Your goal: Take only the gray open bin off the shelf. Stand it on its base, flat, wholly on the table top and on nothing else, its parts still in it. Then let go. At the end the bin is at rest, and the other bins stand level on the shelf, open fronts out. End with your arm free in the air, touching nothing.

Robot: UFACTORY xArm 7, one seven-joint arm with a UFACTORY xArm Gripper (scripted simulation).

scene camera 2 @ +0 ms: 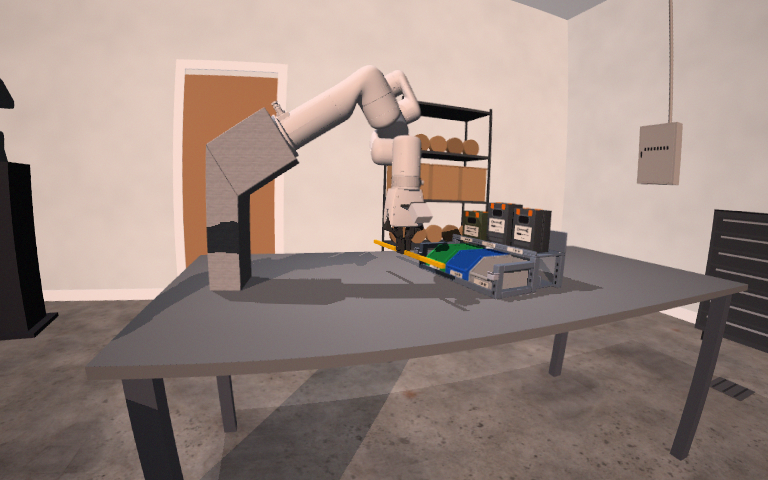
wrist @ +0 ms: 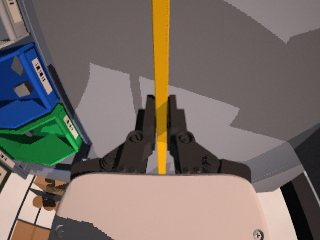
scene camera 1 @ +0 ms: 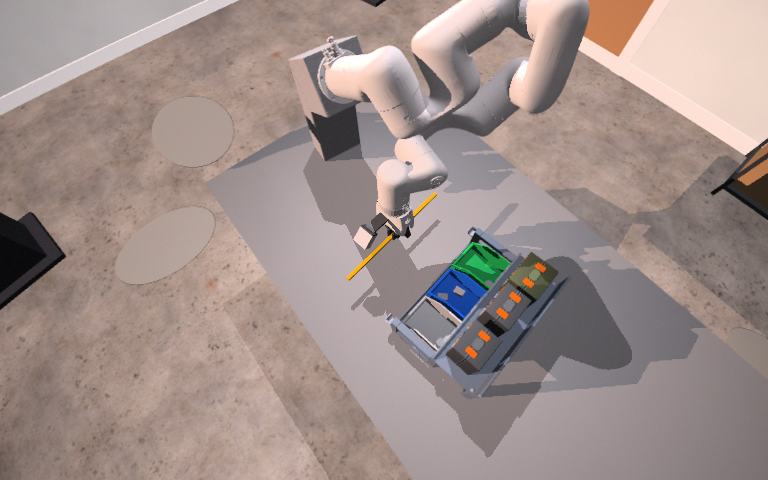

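Green bin point(scene camera 1: 481, 263). Blue bin point(scene camera 1: 460, 307). Gray open bin point(scene camera 1: 432, 320), point(scene camera 2: 486, 263). My gripper point(scene camera 1: 394, 234), point(wrist: 161, 107).
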